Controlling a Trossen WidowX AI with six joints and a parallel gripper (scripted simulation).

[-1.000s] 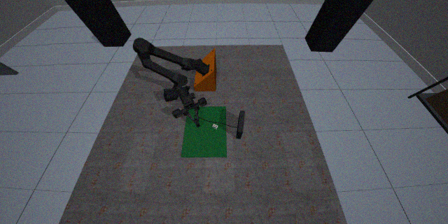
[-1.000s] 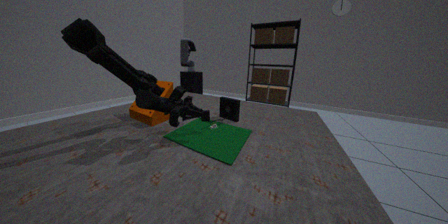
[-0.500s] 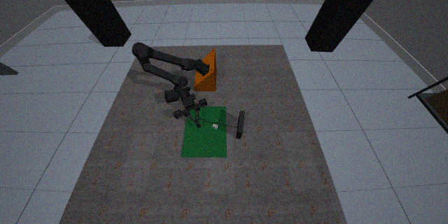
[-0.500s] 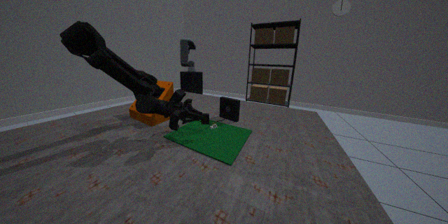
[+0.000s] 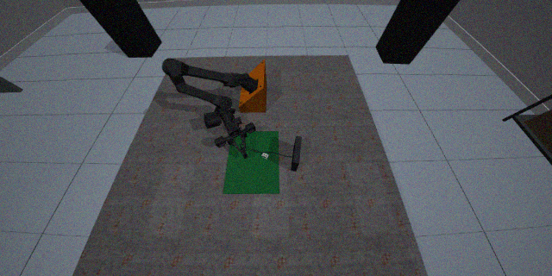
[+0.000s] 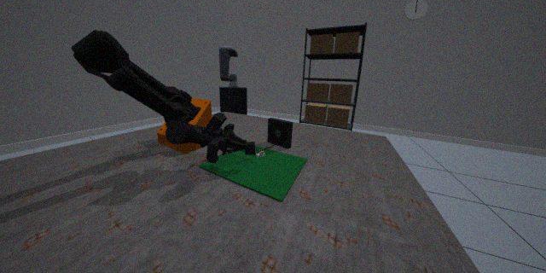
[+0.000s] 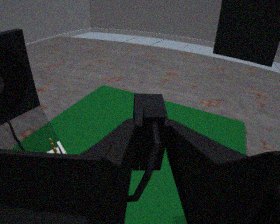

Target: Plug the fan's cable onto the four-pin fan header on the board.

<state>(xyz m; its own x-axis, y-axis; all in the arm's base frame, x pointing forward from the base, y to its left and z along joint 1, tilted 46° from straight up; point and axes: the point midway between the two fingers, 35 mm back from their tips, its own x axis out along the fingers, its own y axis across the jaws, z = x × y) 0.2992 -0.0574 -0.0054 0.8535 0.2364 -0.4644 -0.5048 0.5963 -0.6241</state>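
Now: gripper tip 9 cm above the green board, 3 cm to the right of it and 1 cm short of it. Also, from my gripper tip: white four-pin header: 9 cm to the left, 8 cm below, 1 cm behind; black plug: 1 cm below; black fan: 22 cm to the left, 2 cm below, 1 cm behind.
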